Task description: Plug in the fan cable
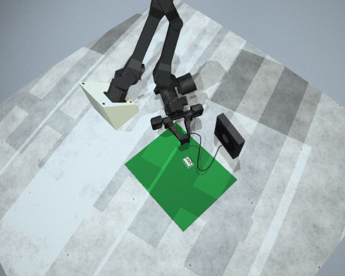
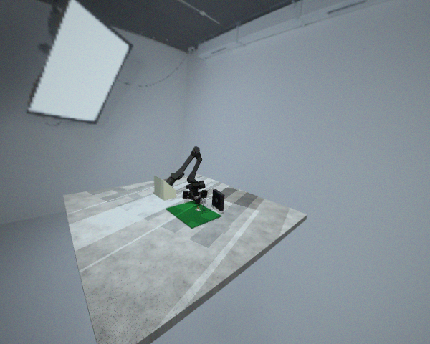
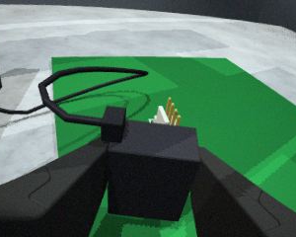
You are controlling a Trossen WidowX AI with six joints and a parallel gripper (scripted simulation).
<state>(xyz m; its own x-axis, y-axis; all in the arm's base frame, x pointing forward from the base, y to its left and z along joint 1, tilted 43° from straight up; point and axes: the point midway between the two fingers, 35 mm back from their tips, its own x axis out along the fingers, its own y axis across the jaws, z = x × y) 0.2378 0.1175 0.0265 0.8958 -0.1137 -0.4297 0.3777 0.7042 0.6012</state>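
Right now my gripper tip is 60 mm short of the white four-pin fan header, 50 mm above it and 40 mm to the left of it. Also, from my gripper tip: black plug: 10 mm below; green board: 80 mm to the right, 60 mm below, 60 mm ahead; black cable: 20 mm to the left, 10 mm ahead.
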